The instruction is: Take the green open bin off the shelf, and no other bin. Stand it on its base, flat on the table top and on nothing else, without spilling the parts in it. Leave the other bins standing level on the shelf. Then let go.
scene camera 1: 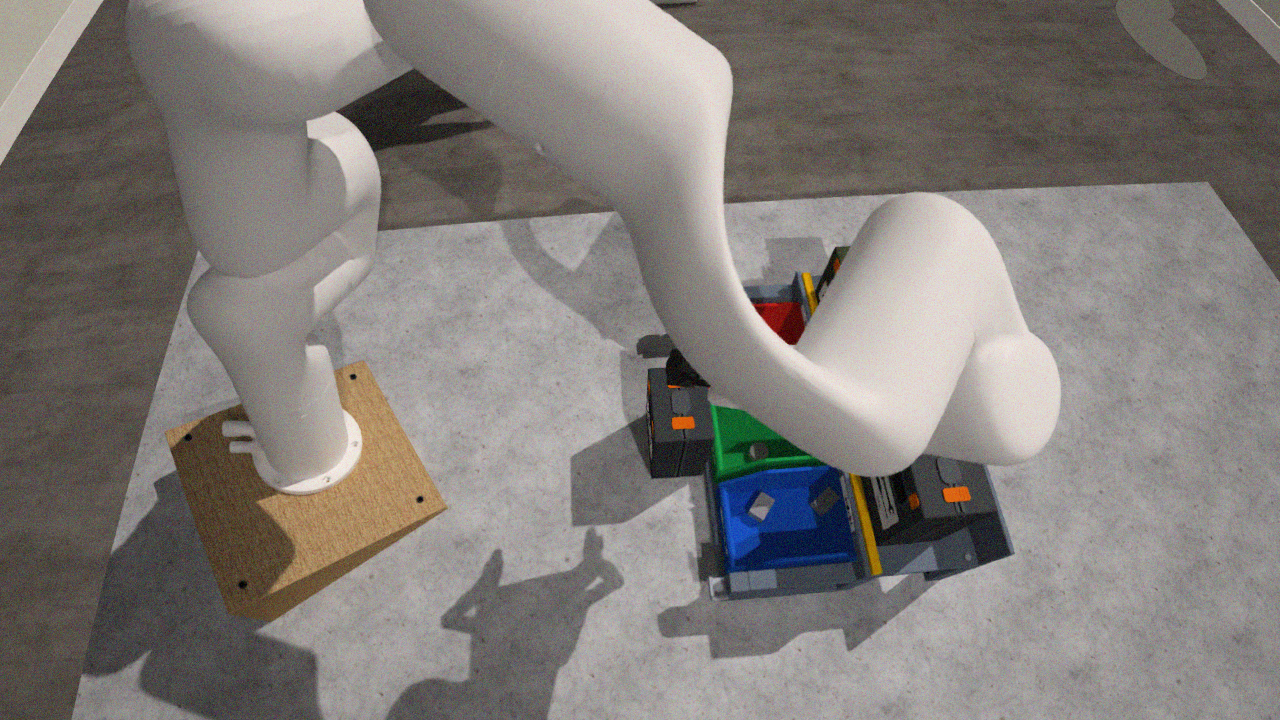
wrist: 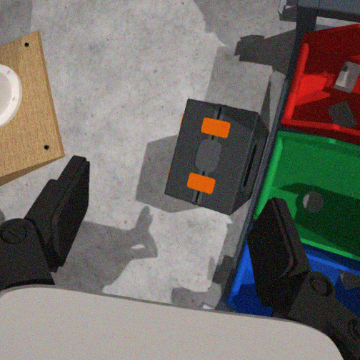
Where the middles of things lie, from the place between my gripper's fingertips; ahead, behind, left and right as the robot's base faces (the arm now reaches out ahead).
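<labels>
Yellow bar (scene camera 1: 871, 549), from my hand: 130 mm below, 160 mm ahead. Also from my hand: green bin (scene camera 1: 735, 430), 100 mm ahead, 10 mm to the left, 200 mm below; dark case (scene camera 1: 680, 431), 20 mm behind, 20 mm to the left, 170 mm below; blue bin (scene camera 1: 793, 534), 100 mm ahead, 100 mm to the right, 200 mm below.
</labels>
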